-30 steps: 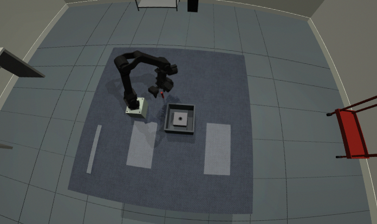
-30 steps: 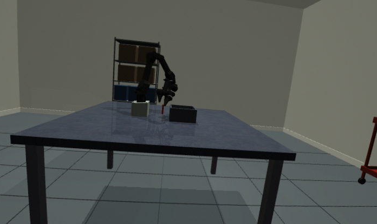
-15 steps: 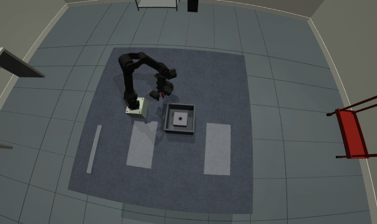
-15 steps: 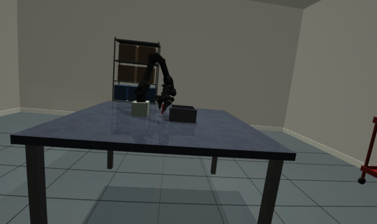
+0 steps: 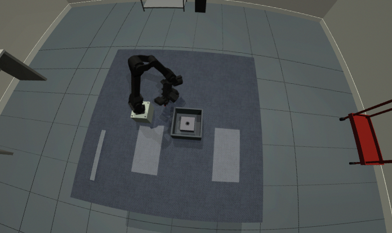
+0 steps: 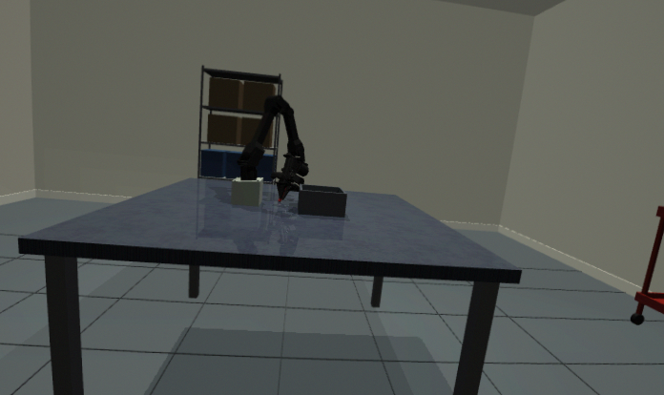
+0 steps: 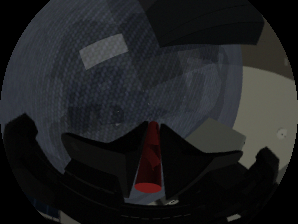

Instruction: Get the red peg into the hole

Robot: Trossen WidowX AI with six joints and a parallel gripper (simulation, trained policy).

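The plate lies 170 mm to the right of my gripper tip, 140 mm ahead of it and 30 mm above it. Also, from my gripper tip: red peg 20 mm above, 10 mm to the left, 10 mm ahead; then dark box 170 mm to the right, 140 mm ahead, 10 mm above.
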